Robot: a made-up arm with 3 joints. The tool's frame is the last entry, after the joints.
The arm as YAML. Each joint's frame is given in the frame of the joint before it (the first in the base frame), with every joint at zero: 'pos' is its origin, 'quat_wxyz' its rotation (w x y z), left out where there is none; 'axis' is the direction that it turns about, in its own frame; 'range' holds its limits. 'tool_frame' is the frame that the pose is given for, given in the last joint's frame.
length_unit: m
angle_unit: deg
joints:
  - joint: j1
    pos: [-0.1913, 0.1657, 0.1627]
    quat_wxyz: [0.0, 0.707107, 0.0, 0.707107]
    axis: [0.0, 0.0, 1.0]
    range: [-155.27, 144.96]
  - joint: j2
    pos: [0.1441, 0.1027, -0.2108]
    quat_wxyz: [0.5, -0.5, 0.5, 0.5]
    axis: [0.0, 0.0, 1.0]
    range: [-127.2, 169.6]
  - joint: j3
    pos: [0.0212, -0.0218, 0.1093]
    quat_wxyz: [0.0, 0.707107, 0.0, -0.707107]
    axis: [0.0, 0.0, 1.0]
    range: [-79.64, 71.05]
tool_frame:
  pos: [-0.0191, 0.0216, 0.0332]
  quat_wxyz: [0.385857, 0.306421, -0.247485, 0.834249]
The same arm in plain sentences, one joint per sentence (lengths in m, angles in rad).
The arm has three revolute joints in a row. What follows holds with every joint at zero, and every direction is one of the base frame's.
Joint 1 sits 0.1913 m along -x and 0.1657 m along +y and 0.1627 m along +z from the base frame's origin and rotates about +x, from -2.7100 to 2.5300 rad.
Joint 2 sits 0.2108 m along -x and 0.1027 m along -y and 0.1441 m along +z from joint 1 and rotates about -y, from -2.2201 to 2.9601 rad.
Joint 3 sits 0.0212 m along -x and 0.1093 m along -y and 0.0218 m along +z from joint 2 and rotates about +x, from -1.3900 to 1.2401 rad.
The tool frame, which is the frame that the pose is given for, sits 0.0332 m along +x and 0.0191 m along -y and 0.0216 m along +z from joint 3; its axes are the base frame's turned by roll -2.4128, pitch -0.5145 and yaw -0.6322 rad (as in URDF: about the fixed x, then y, then z).

